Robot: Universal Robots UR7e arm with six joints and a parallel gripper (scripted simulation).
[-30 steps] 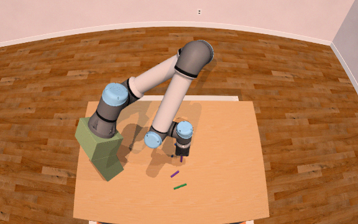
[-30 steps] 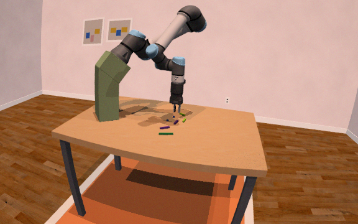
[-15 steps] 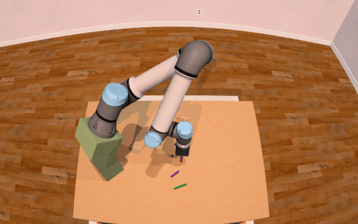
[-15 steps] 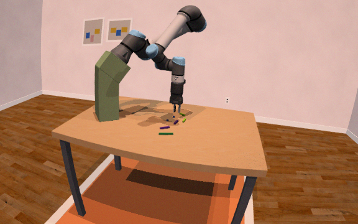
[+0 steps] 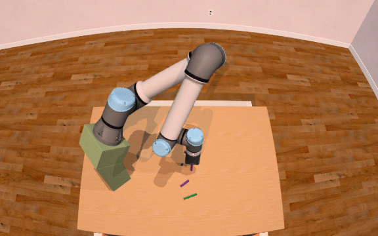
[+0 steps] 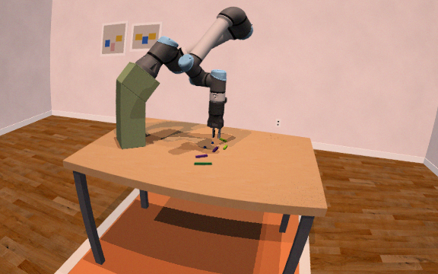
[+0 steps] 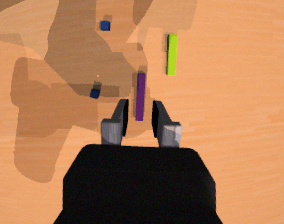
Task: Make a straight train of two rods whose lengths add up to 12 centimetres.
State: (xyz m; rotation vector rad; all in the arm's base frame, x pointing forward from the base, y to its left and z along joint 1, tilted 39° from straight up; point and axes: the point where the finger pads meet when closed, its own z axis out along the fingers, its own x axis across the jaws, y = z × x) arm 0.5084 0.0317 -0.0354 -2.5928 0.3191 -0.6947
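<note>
Right now the small blue rod is 80 mm below my hand, 60 mm behind it and 10 mm to the left of it. The rest, counted from my hand: green rod 200 mm to the right, 80 mm below, 20 mm behind.
</note>
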